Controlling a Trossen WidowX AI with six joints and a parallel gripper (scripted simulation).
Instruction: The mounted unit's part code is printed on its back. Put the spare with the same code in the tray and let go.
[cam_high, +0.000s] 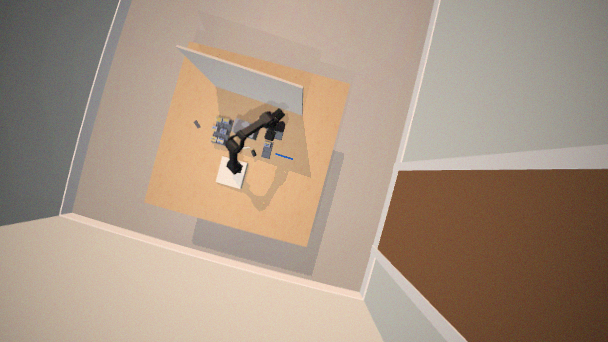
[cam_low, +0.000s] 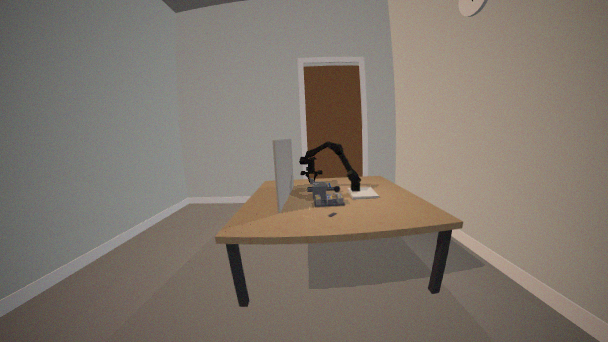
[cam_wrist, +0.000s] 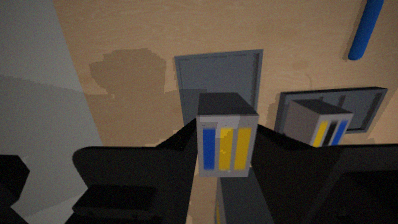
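The grey tray is 1 cm behind my gripper tip, 1 cm to the left of it and 6 cm below it. Round my gripper tip: blue rod: 16 cm behind, 12 cm to the right, 6 cm below; then mounted unit: 6 cm behind, 21 cm to the left, 1 cm below; then flat grey holder plate: 15 cm behind, 2 cm to the left, 6 cm below.
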